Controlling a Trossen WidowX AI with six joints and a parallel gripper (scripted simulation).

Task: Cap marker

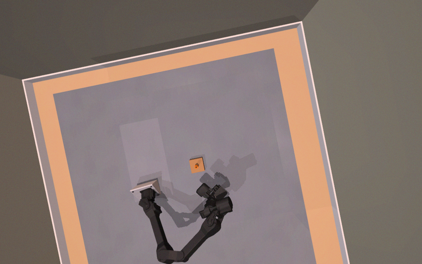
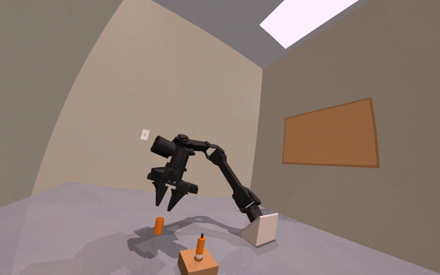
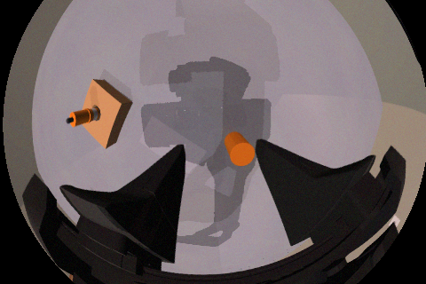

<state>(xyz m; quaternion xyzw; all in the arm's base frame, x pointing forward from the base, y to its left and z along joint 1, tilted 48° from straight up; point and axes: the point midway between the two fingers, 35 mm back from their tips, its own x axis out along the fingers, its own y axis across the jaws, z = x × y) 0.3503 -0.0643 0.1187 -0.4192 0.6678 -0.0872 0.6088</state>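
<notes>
The orange cap is 8 cm below my gripper tip, 4 cm to the right of it and 1 cm behind it.
</notes>
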